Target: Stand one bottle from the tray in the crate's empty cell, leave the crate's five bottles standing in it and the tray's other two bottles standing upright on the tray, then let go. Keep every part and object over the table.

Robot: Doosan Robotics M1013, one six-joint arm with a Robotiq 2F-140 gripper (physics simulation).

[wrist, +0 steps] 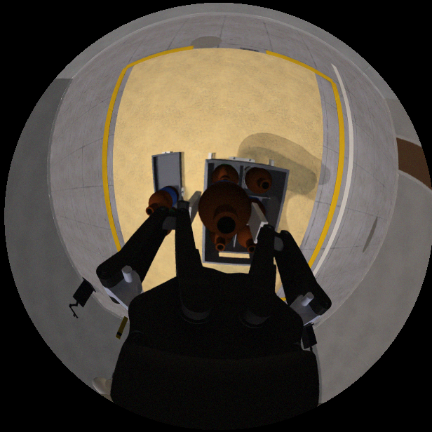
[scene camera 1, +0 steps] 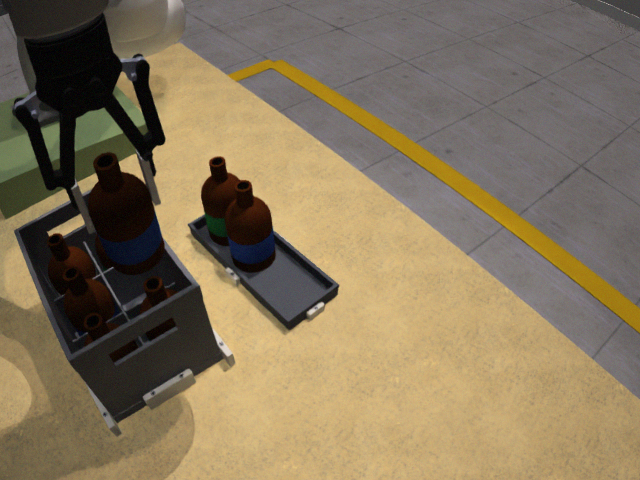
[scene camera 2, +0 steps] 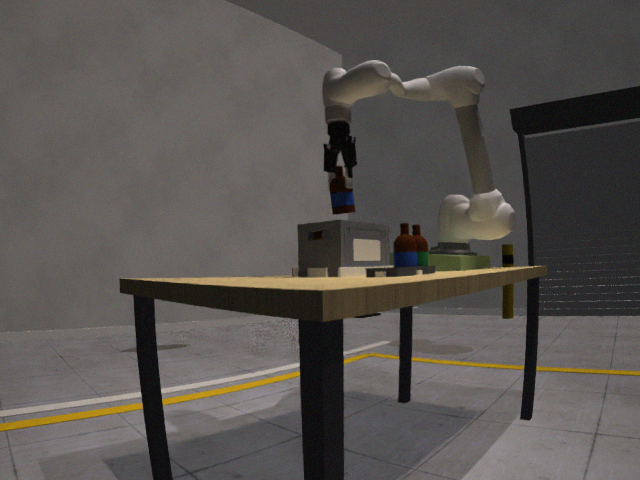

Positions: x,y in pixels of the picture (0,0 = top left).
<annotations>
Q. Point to a blue-label bottle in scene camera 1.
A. At 248,220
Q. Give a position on a blue-banded bottle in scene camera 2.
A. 342,200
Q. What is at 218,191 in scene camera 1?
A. A green-label bottle.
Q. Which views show the blue-banded bottle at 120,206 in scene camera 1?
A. The wrist view, scene camera 1 and scene camera 2: all of them.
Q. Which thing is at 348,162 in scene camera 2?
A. The gripper.
</annotations>
